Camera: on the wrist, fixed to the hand. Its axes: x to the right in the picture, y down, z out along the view.
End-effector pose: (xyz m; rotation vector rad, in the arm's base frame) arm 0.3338 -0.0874 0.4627 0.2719 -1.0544 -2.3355
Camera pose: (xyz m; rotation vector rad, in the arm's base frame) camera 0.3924 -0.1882 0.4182 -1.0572 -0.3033 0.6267
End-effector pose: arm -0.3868 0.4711 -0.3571 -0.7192 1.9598 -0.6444
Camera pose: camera -0.5026 0.5146 -0.3407 2.0023 0.5400 1.2521
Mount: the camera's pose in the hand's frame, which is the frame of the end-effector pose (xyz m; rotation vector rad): 0.0067 0.0448 -0.1163 -0.0591 0.3803 -3.0683
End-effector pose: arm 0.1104 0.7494 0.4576 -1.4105 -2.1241 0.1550
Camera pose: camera 0.2055 0.7499 0.5385 2.1914 -1.4615 -1.0494
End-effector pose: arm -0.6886 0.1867 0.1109 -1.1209 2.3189 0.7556
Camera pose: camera -0.7471 0.1311 0.2061 -2.5130 -1.0252 -0.7177
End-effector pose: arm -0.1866 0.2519 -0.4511 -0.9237 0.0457 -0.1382
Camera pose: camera -0.1870 0.1855 -0.5568 0.1265 1.0019 2.8577
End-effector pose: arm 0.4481 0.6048 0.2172 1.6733 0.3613 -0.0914
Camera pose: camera 0.4500 0.7157 0.2744 0.4547 -2.5201 1.7165
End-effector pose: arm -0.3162 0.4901 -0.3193 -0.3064 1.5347 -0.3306
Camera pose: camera -0.4316 0.5300 -0.3449 1.8865 0.0854 1.9352
